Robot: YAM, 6 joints.
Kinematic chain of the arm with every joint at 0, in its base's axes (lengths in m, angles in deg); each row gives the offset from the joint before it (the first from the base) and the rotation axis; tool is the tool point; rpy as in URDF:
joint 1: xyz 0 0 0.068 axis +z
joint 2: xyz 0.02 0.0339 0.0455 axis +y
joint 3: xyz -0.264 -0.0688 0 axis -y
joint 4: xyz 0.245 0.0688 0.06 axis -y
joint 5: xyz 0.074 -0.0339 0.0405 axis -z
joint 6: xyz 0.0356 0 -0.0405 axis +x
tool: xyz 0 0 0 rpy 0 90 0
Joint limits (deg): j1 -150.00..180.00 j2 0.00..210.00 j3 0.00..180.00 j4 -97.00..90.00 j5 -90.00..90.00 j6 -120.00..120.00
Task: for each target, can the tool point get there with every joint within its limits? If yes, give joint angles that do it. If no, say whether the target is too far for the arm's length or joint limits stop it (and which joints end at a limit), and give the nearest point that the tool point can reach.
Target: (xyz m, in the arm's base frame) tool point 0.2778 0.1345 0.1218
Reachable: yes | joints 29.09 102.89 53.51 -27.28 29.55 -29.29
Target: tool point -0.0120 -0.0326 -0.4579
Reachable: no: joint limits stop it (at a limit: joint 2) | nearest point -0.0312 -0.0847 -0.3438 | short by 0.127 m
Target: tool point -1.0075 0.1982 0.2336
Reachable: no: too far | nearest point -0.6294 0.1238 0.1876 | short by 0.388 m
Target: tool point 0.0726 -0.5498 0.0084
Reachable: yes | joints -79.05 165.37 128.79 -21.73 68.69 -86.57
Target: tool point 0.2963 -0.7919 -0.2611
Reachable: no: too far | nearest point 0.2067 -0.5525 -0.1451 | short by 0.281 m
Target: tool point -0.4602 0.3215 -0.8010
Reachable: no: too far | nearest point -0.3139 0.2193 -0.3545 | short by 0.481 m
